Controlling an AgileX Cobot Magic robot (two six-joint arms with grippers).
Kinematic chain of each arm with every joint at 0, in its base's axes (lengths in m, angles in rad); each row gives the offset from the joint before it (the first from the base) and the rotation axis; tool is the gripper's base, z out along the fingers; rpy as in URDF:
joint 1: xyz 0 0 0.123 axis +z
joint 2: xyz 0 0 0 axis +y
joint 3: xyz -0.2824 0 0.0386 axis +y
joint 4: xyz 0.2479 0 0.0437 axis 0.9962 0 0.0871
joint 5: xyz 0 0 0 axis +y
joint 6: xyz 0.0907 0 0.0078 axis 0.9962 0 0.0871
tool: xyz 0 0 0 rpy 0 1.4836 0
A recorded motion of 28 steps. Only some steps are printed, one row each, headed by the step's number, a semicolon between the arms.
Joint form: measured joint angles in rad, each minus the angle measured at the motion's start. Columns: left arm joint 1, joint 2, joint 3, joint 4, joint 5, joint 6; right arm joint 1, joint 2, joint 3, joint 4, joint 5, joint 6.
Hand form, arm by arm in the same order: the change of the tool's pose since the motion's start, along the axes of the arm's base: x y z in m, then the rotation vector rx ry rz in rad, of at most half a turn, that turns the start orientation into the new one. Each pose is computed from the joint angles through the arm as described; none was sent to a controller.
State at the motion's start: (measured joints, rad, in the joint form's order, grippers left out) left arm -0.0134 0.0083 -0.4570 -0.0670 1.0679 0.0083; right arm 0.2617 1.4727 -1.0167 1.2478 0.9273 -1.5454
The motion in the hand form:
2: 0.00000 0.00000 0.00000 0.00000 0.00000 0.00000; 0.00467 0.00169 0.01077 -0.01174 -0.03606 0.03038
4: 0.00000 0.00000 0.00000 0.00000 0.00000 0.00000; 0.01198 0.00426 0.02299 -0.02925 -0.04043 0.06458
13: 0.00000 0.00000 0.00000 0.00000 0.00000 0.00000; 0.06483 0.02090 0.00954 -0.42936 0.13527 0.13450
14: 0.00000 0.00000 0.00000 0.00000 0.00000 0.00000; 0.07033 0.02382 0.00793 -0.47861 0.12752 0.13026
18: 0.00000 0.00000 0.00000 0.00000 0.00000 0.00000; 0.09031 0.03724 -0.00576 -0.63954 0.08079 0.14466
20: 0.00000 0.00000 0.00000 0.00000 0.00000 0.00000; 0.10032 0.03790 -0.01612 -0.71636 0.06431 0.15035
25: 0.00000 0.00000 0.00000 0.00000 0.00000 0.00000; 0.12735 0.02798 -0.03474 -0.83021 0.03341 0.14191
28: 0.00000 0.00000 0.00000 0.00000 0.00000 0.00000; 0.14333 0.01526 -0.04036 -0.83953 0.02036 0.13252
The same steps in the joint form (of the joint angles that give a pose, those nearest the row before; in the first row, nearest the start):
2: 0.0000 0.0000 0.0000 0.0000 0.0000 0.0000; 0.0000 0.0099 -0.0551 -0.0337 0.0248 0.0067
4: 0.0000 0.0000 0.0000 0.0000 0.0000 0.0000; 0.0000 0.0351 -0.1370 -0.0904 0.0713 0.0584
13: 0.0000 0.0000 0.0000 0.0000 0.0000 0.0000; 0.0615 0.2916 -0.5168 -0.6147 0.2654 0.4527
14: 0.0000 0.0000 0.0000 0.0000 0.0000 0.0000; 0.0748 0.3156 -0.5534 -0.6722 0.2695 0.4801
18: 0.0000 0.0000 0.0000 0.0000 0.0000 0.0000; 0.1229 0.4126 -0.6656 -0.8482 0.2758 0.5221
20: 0.0000 0.0000 0.0000 0.0000 0.0000 0.0000; 0.1303 0.4558 -0.7001 -0.9260 0.2778 0.5252
25: 0.0000 0.0000 0.0000 0.0000 0.0000 0.0000; 0.1067 0.5467 -0.7806 -1.0400 0.2778 0.5069
28: 0.0000 0.0000 0.0000 0.0000 0.0000 0.0000; 0.0675 0.5874 -0.8251 -1.0444 0.2767 0.4692

